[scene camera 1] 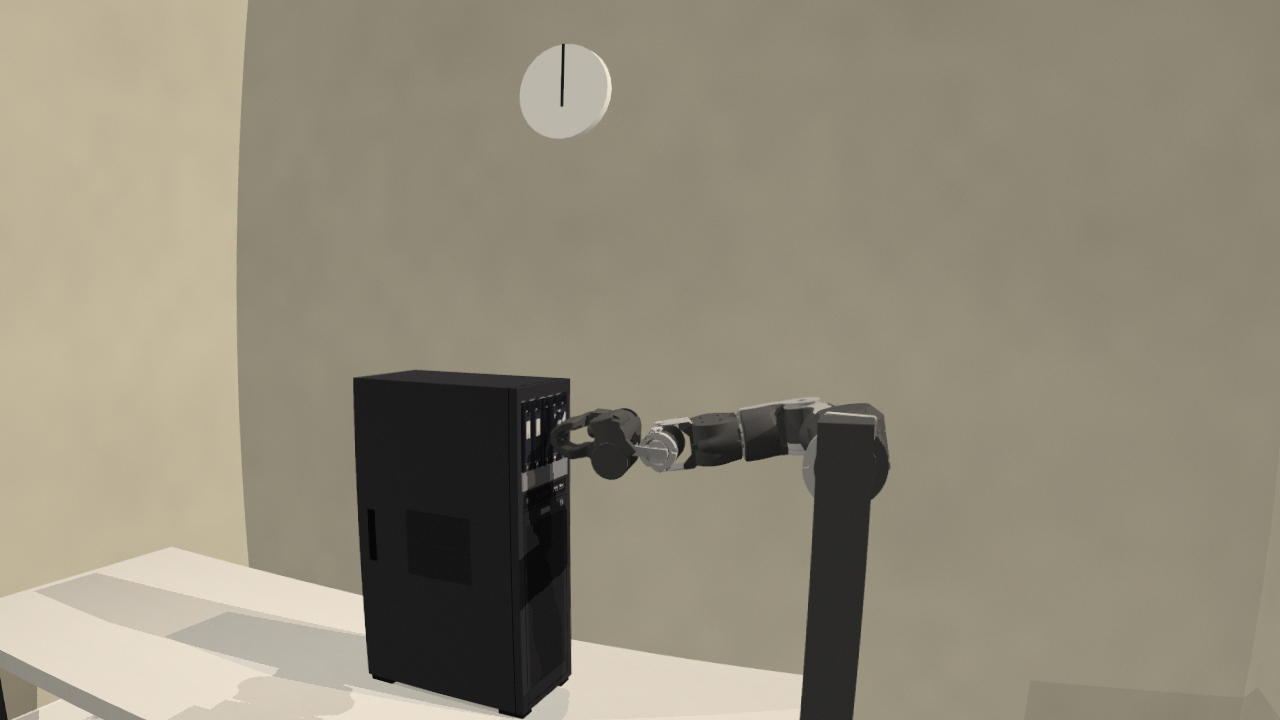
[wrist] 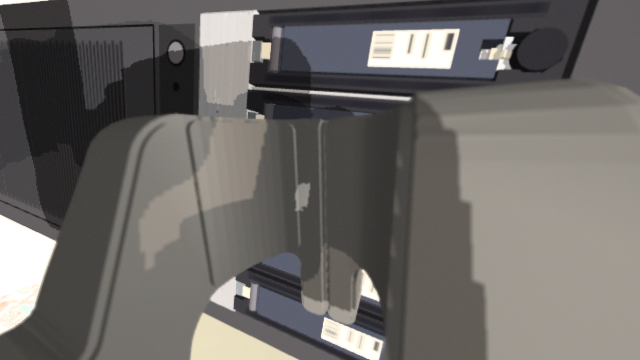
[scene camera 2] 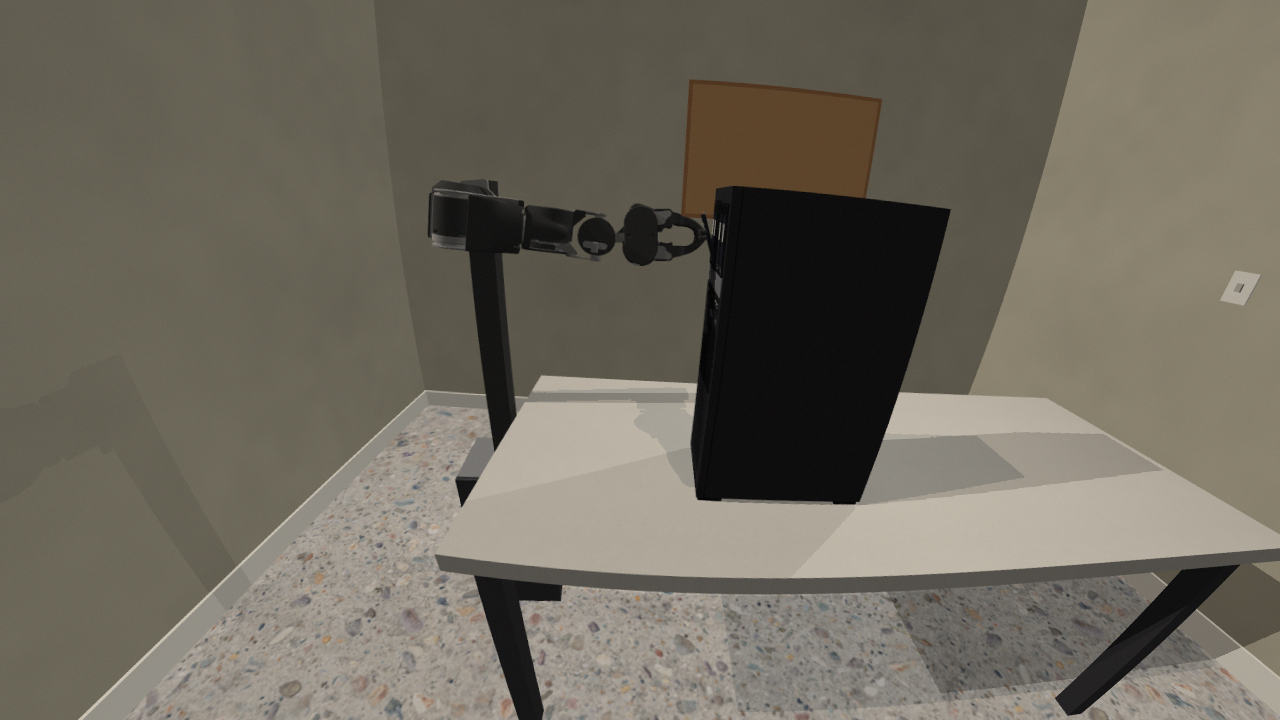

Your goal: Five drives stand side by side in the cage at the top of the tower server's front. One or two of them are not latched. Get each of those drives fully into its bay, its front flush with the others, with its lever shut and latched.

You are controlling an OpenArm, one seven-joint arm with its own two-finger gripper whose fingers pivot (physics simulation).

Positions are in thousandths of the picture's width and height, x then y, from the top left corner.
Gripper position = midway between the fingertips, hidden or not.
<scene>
In view: my gripper (scene camera 1: 436,601), a drive (scene camera 1: 427,559) and a dark post (scene camera 2: 381,383).
My gripper also shows in the wrist view (wrist: 529,596) and in scene camera 2 (scene camera 2: 550,327).
</scene>
